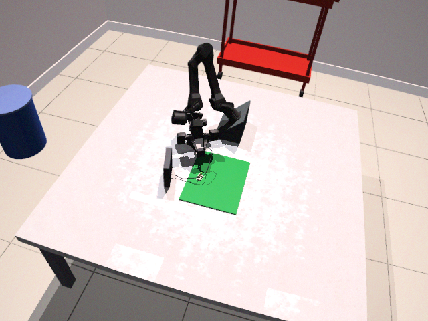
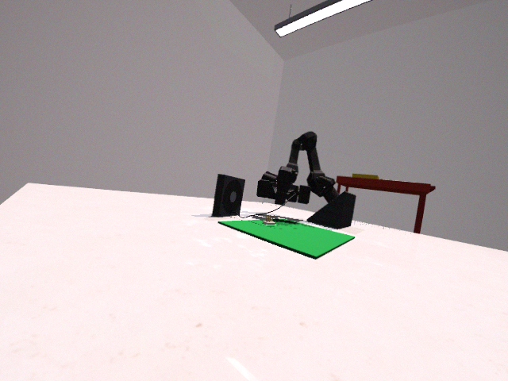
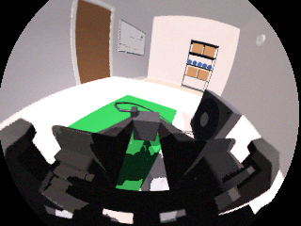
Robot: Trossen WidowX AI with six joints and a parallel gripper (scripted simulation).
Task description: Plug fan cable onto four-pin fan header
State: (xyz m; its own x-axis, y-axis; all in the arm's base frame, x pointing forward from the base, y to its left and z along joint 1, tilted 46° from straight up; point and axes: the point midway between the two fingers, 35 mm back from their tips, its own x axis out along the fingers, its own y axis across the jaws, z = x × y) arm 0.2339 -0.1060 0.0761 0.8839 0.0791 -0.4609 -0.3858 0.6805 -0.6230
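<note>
The four-pin header is 70 mm ahead of my gripper tip, 10 mm to the left of it and 80 mm below it. Round my gripper tip: black fan (100 mm ahead, 110 mm to the right, 30 mm below); fan plug (10 mm below); green board (70 mm ahead, 90 mm to the left, 100 mm below).
</note>
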